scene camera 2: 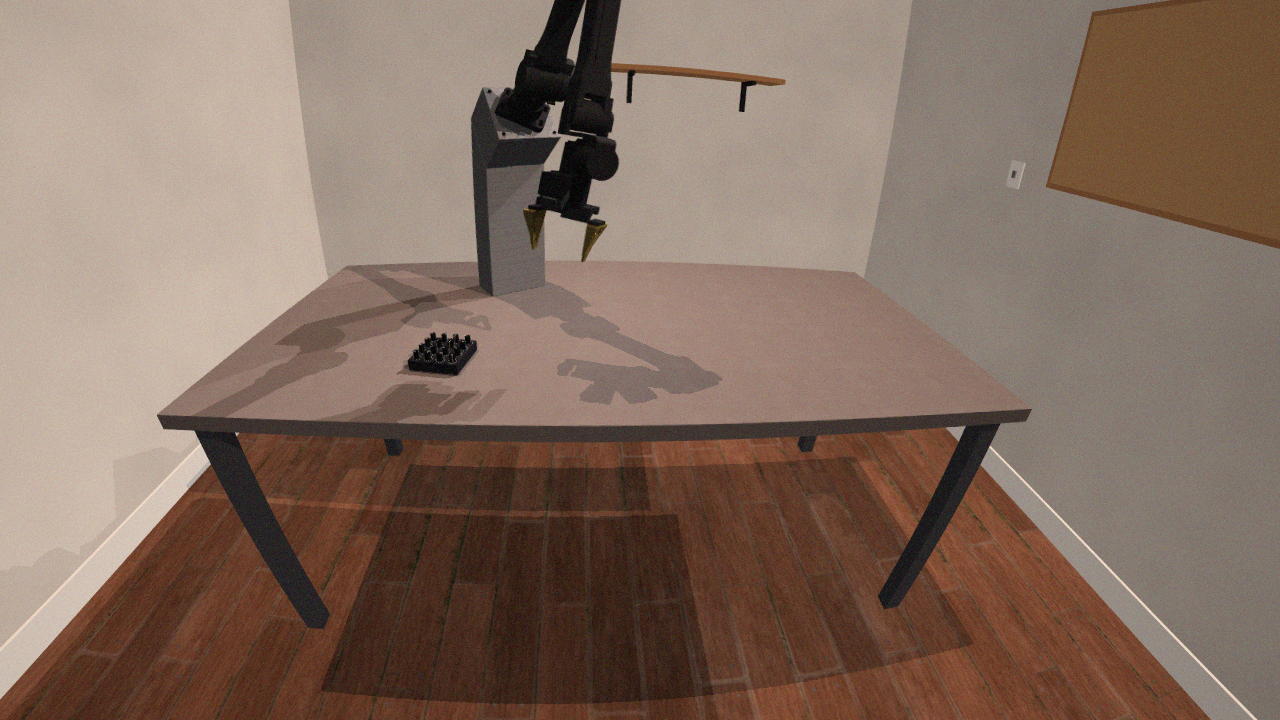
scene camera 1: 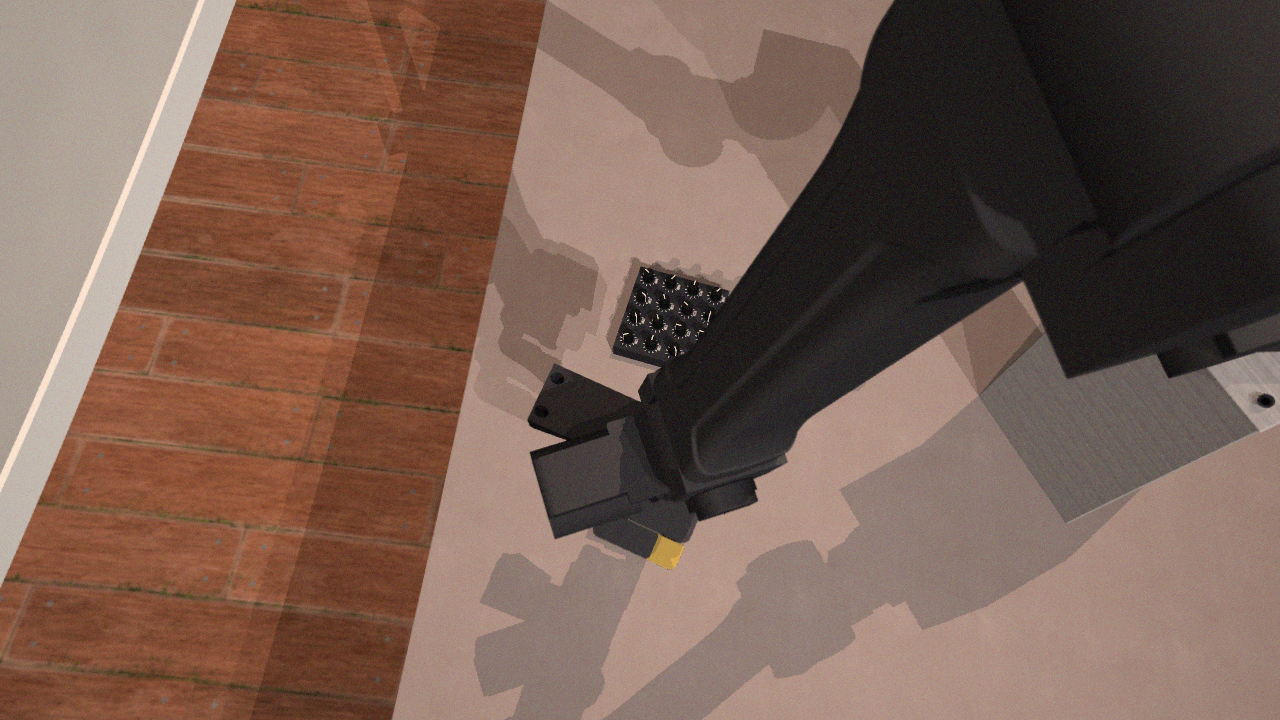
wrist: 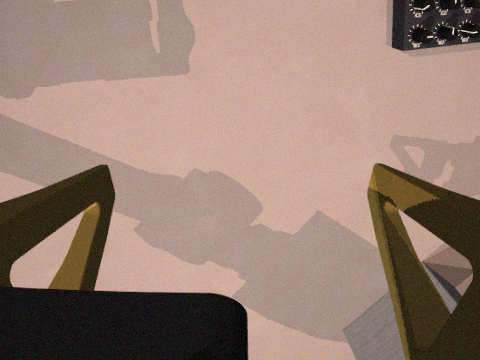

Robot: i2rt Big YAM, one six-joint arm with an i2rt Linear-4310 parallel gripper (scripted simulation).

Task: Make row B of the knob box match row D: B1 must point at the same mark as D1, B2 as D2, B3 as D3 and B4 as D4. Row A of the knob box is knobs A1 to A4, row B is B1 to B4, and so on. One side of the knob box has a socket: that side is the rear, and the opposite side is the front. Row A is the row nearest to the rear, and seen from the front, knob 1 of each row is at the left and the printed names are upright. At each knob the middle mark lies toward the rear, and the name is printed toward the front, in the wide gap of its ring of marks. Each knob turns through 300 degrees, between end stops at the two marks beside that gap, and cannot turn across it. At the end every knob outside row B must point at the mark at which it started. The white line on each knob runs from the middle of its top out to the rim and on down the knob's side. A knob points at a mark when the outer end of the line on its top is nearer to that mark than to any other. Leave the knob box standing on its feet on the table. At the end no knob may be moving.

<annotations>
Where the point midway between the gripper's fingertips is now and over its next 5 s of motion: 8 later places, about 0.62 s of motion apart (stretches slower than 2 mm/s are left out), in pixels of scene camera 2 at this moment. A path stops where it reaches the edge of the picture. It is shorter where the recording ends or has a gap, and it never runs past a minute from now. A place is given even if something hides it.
My gripper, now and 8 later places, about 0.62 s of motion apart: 558,255; 484,315; 438,328; 441,329; 448,322; 450,320; 441,322; 442,323; 442,328
</annotations>
